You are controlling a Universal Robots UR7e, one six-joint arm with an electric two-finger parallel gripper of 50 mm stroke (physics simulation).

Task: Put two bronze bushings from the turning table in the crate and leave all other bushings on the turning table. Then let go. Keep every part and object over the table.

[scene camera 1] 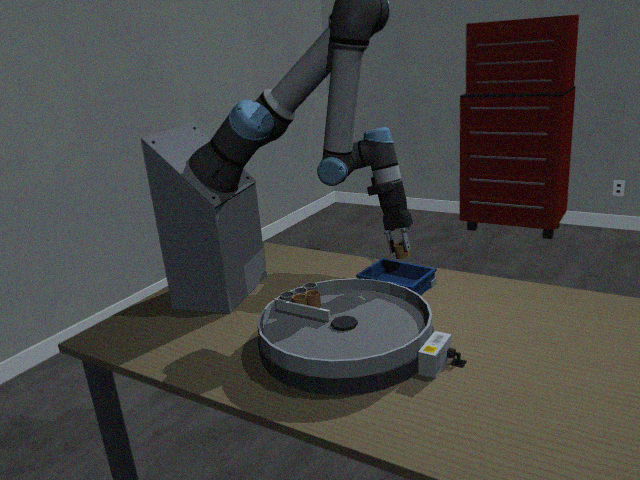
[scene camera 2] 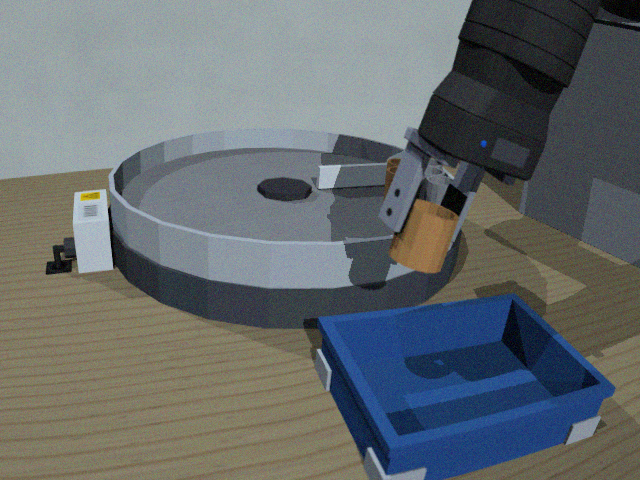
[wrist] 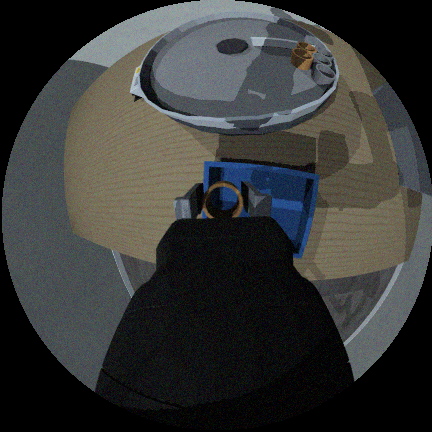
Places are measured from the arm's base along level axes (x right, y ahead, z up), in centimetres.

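Where they show: gripper, fingertip midpoint: (scene camera 1: 400,251) (scene camera 2: 416,230) (wrist: 222,191); arm's base at its link origin: (scene camera 1: 212,173).
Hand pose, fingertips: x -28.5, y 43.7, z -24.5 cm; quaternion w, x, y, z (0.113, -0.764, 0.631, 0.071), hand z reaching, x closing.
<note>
Things, the pixels of their top centre, and the offset from my fingertips. "*": a spot on its surface instead.
- bronze bushing at its top centre: (scene camera 2: 428,203) (wrist: 216,203) (scene camera 1: 401,242) dx -0.8, dy -0.2, dz +2.2 cm
- blue crate at its top centre: (scene camera 2: 468,355) (wrist: 257,211) (scene camera 1: 396,271) dx -3.5, dy -4.3, dz -8.5 cm
- pale straight bar at a spot on its surface: (scene camera 2: 356,176) (wrist: 276,43) (scene camera 1: 313,311) * dx +31.6, dy -4.6, dz -6.7 cm
- dark hub at its top centre: (scene camera 2: 284,185) (wrist: 230,44) (scene camera 1: 344,321) dx +30.2, dy +4.5, dz -7.4 cm
- white box at its top centre: (scene camera 2: 90,205) (scene camera 1: 435,342) (wrist: 137,75) dx +25.7, dy +27.4, dz -7.7 cm
My gripper (scene camera 1: 399,248) (scene camera 2: 425,230) (wrist: 222,191) is shut on a bronze bushing (scene camera 1: 401,252) (scene camera 2: 421,241) (wrist: 223,184), a short orange-brown tube, held tilted in scene camera 2. It hangs above the blue crate (scene camera 1: 427,282) (scene camera 2: 496,434) (wrist: 310,215); no bushing shows inside the crate. The grey round turning table (scene camera 1: 341,367) (scene camera 2: 268,264) (wrist: 200,122) bears two more bronze bushings, one (scene camera 1: 313,298) (wrist: 302,60) beside the other (scene camera 1: 298,299) (wrist: 306,47). Several grey bushings (scene camera 1: 310,286) (wrist: 325,74) stand by them near the rim. In scene camera 2 the fingers partly hide these parts.
A pale straight bar (scene camera 1: 302,310) (scene camera 2: 356,176) (wrist: 270,42) stands on the turning table beside the bushings. A dark hub (scene camera 1: 344,323) (scene camera 2: 284,189) (wrist: 232,46) is at its centre. A white box (scene camera 1: 433,357) (scene camera 2: 93,240) is on its outer side. The crate stands close beside the turning table's wall.
</note>
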